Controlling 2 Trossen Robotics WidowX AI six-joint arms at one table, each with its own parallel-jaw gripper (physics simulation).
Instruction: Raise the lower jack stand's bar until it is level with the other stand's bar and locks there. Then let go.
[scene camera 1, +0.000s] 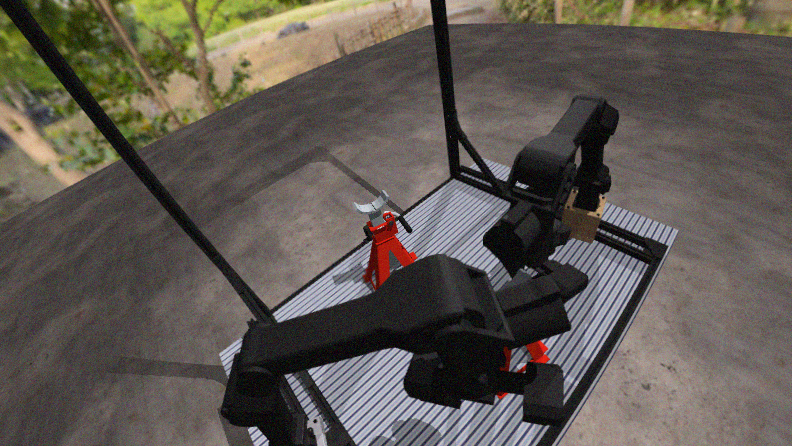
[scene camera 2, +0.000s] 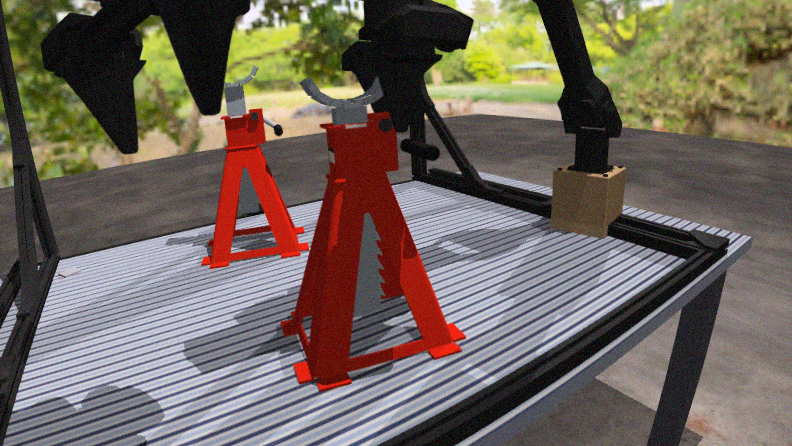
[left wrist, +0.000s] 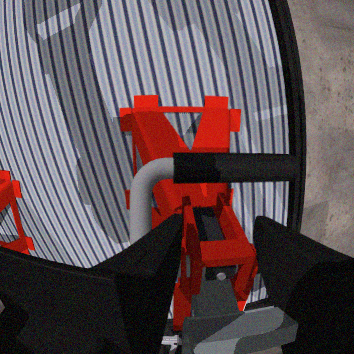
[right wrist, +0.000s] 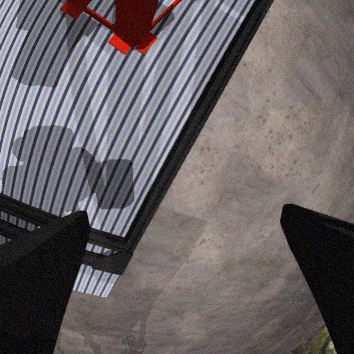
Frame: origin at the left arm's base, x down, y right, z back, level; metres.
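Seen in the pictures: left gripper, fingertip midpoint: (scene camera 2: 394, 132) (left wrist: 218, 224); right gripper, fingertip midpoint: (scene camera 1: 491, 411) (scene camera 2: 165, 136) (right wrist: 187, 219); left arm's base at its link origin: (scene camera 1: 586, 202) (scene camera 2: 590, 168).
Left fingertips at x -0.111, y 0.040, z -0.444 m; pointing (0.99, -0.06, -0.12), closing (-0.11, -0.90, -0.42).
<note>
Offsets run from my left fingertips to a thing's middle. "spot": to the spot under its first point. Level surfaces: height alone.
The near red jack stand (scene camera 2: 363, 146) (left wrist: 227, 252) (right wrist: 135, 20) stands upright; its grey bar {dx +0.063, dy +0.019, dz -0.040 m} (scene camera 2: 349, 116) (left wrist: 216, 297) shows a short length above the collar under a curved saddle. The far stand (scene camera 2: 224, 221) (scene camera 1: 379, 260) is upright too; its bar {spot: dx -0.035, dy +0.372, dz +0.015 m} (scene camera 2: 235, 102) shows a longer length above its collar. The near stand's lever has a black grip (scene camera 2: 420, 148) (left wrist: 250, 167). My left gripper (left wrist: 218, 224) is shut on the near stand's red collar, one finger on each side. My right gripper (right wrist: 187, 219) (scene camera 2: 170, 132) is open and empty, left of the near stand. In scene camera 1 the arms mostly hide the near stand.
The striped table top {dx +0.216 m} (scene camera 2: 498, 299) has a black frame rail (scene camera 2: 653, 301) along its edge. A wooden block (scene camera 2: 587, 202) (scene camera 1: 581, 216) stands under an arm part at the right. Black posts (scene camera 1: 446, 83) rise at the table's far edge. My right arm crosses the front in scene camera 1.
</note>
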